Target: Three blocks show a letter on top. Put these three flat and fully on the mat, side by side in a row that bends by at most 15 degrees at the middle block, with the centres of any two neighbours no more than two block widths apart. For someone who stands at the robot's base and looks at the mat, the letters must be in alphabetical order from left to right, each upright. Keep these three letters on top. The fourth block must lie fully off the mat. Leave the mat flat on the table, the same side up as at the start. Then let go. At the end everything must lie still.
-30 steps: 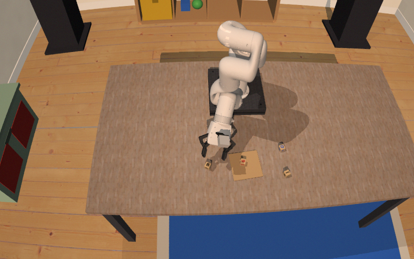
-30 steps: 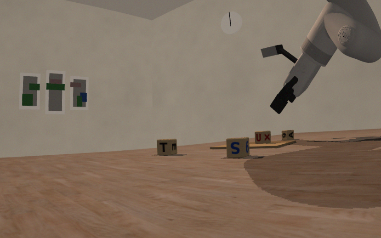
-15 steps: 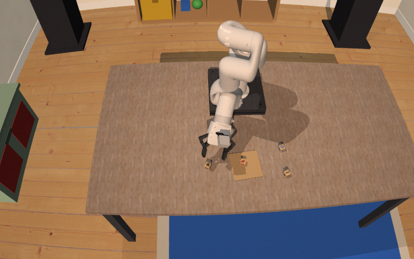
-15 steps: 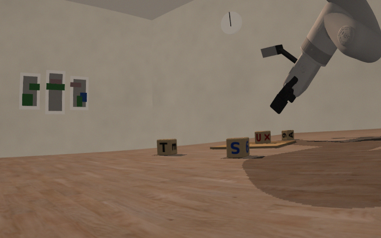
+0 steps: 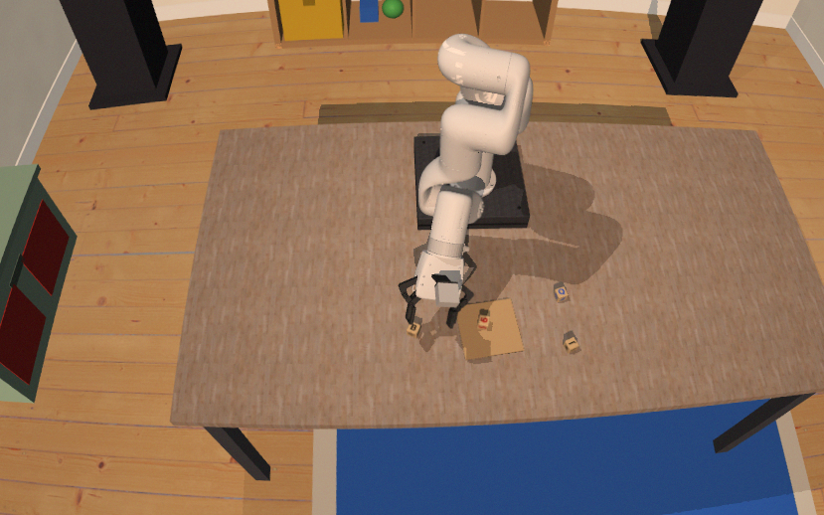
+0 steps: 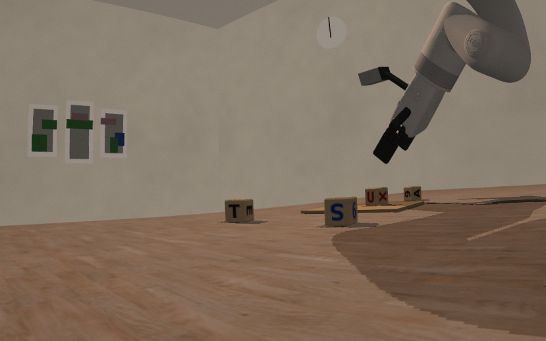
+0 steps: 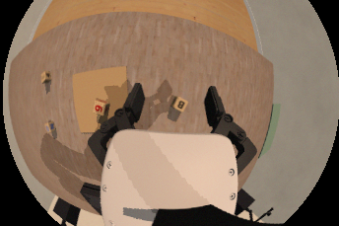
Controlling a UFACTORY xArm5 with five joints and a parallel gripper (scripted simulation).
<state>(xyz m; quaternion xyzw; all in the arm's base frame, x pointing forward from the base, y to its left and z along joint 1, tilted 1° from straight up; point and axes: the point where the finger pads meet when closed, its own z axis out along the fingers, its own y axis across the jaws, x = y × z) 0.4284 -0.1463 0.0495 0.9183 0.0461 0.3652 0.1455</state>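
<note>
My hand is 13 cm to the right of the letter block, 8 cm above it and 3 cm past it. The rest, counted from my hand: tan mat (14 cm to the left, 9 cm below, 2 cm behind).
</note>
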